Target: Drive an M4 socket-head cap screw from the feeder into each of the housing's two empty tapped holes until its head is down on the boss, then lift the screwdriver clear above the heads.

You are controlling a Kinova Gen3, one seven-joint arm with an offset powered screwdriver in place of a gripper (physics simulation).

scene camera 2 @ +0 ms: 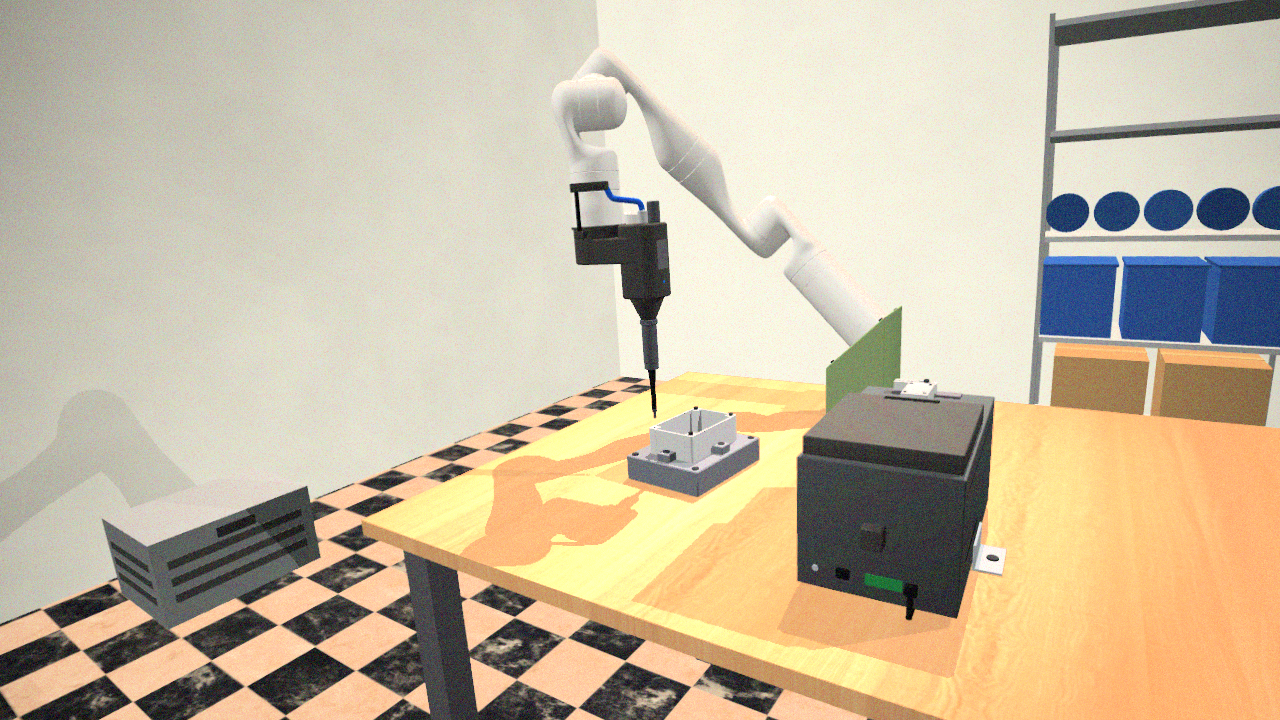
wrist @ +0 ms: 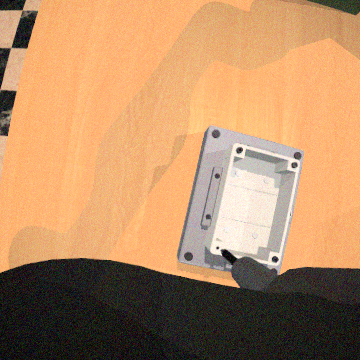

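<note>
The white open-topped housing (scene camera 2: 671, 445) (wrist: 224, 200) sits on a grey fixture plate (scene camera 2: 660, 473) (wrist: 197, 200). In the wrist view dark screw heads show in three housing corners, at the top left (wrist: 240, 150), top right (wrist: 294, 165) and bottom right (wrist: 275, 259). The bottom-left corner shows a small open hole (wrist: 218, 248). My screwdriver (scene camera 2: 654, 415) (wrist: 223, 252) hangs upright, its tip a little above that corner and apart from it. A small dark screw appears to sit on the bit tip, hard to make out. The dark feeder (scene camera 2: 877, 501) stands at the right.
A green upright panel (scene camera 2: 863, 362) stands behind the feeder, near the arm's base. Clamp blocks (scene camera 2: 720, 448) sit beside the housing. The wooden table (scene camera 2: 554, 586) has its left edge near the fixture. A grey slotted box (scene camera 2: 223, 546) is left of the table. A shelf unit (scene camera 2: 1045, 179) stands behind.
</note>
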